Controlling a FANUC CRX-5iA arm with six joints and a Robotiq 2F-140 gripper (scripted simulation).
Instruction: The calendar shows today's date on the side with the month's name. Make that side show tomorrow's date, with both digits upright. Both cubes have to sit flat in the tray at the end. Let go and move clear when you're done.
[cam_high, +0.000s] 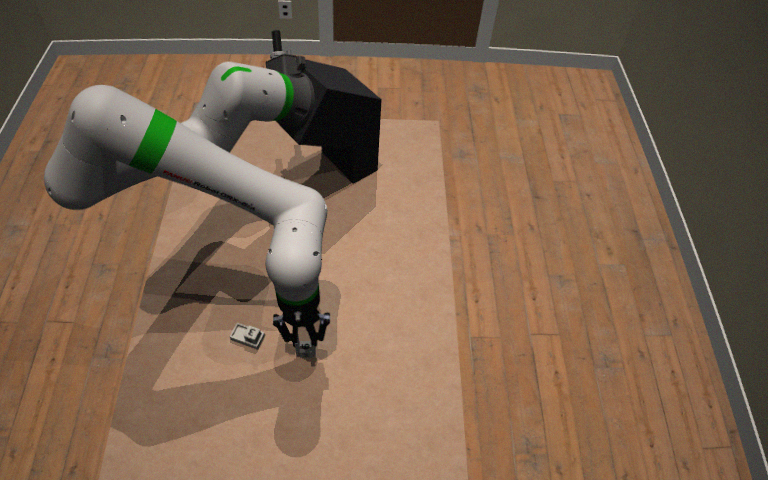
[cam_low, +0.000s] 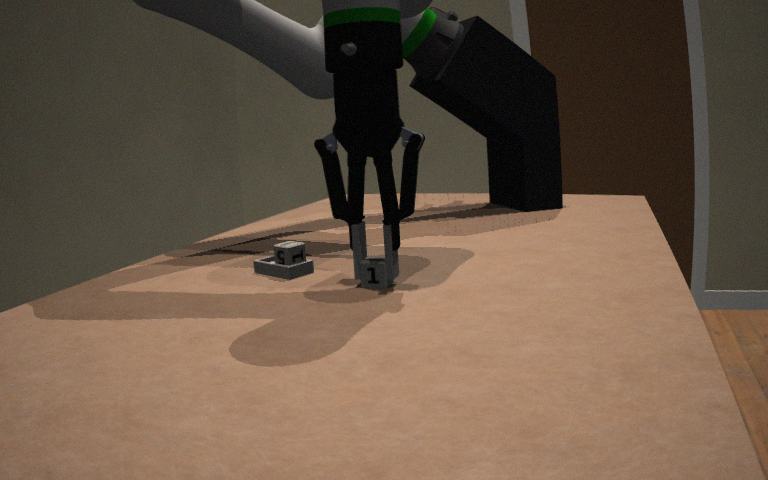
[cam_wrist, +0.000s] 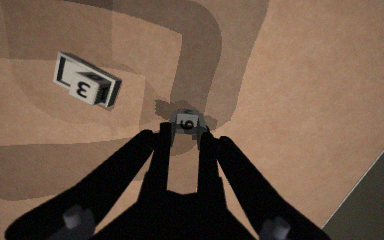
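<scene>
The grey calendar tray lies 60 mm behind my hand, 140 mm to the right of it and 30 mm below it. Also, from my hand: grey number cube 30 mm below.
</scene>
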